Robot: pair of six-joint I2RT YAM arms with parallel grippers.
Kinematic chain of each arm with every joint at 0, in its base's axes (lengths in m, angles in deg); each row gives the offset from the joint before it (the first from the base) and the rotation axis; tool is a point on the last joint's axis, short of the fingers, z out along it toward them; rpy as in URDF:
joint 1: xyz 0 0 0.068 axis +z
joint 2: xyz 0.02 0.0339 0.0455 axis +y
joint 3: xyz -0.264 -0.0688 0 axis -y
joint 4: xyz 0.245 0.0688 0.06 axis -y
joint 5: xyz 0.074 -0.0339 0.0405 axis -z
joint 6: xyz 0.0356 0 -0.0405 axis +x
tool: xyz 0 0 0 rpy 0 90 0
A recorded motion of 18 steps. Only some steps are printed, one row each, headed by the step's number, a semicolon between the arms.
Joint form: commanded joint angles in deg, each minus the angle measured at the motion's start. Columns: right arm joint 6, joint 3, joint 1, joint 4, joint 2, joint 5; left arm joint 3, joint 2, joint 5, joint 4, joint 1, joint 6.
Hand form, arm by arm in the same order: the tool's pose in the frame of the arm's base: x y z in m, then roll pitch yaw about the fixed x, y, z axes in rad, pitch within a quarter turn. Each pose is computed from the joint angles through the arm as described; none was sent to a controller.
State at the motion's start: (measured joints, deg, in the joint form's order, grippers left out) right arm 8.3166 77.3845 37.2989 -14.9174 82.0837 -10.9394; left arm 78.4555 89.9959 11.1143 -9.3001 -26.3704 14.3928
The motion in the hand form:
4: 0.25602 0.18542 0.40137 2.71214 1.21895 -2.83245; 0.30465 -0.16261 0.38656 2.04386 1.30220 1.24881
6: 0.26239 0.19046 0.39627 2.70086 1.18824 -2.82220; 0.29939 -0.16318 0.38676 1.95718 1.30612 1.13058
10: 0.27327 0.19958 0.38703 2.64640 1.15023 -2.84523; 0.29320 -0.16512 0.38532 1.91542 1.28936 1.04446
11: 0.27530 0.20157 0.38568 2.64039 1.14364 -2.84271; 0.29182 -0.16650 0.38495 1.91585 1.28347 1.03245
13: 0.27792 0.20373 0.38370 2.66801 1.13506 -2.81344; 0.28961 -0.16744 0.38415 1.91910 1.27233 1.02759
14: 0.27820 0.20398 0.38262 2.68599 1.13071 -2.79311; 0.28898 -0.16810 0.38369 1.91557 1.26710 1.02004
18: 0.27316 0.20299 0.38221 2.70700 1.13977 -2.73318; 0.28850 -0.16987 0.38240 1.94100 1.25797 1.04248
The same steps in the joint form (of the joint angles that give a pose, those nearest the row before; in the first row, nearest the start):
4: -2.38 2.17 -2.32 -4.38 -3.36 2.65; -3.70 -7.13 7.23 10.09 0.14 1.69
6: -2.10 3.09 -2.39 -5.05 -1.54 1.21; -5.06 -8.11 8.90 11.77 -0.17 1.77
10: -0.94 4.05 -2.39 -4.56 1.41 -0.88; -6.28 -9.04 10.85 12.27 -0.75 3.01
11: -0.86 4.41 -2.36 -4.59 2.03 -1.38; -6.38 -9.14 11.24 12.13 -1.03 3.42
13: -1.40 5.00 -2.32 -5.15 2.85 -1.37; -6.69 -9.44 11.32 11.86 -1.34 4.12
14: -1.83 5.06 -2.32 -5.51 2.99 -1.45; -6.82 -9.49 11.38 11.89 -1.48 4.45
18: -3.28 4.03 -2.15 -5.42 2.00 -3.21; -6.75 -9.37 11.09 11.31 -1.82 5.01

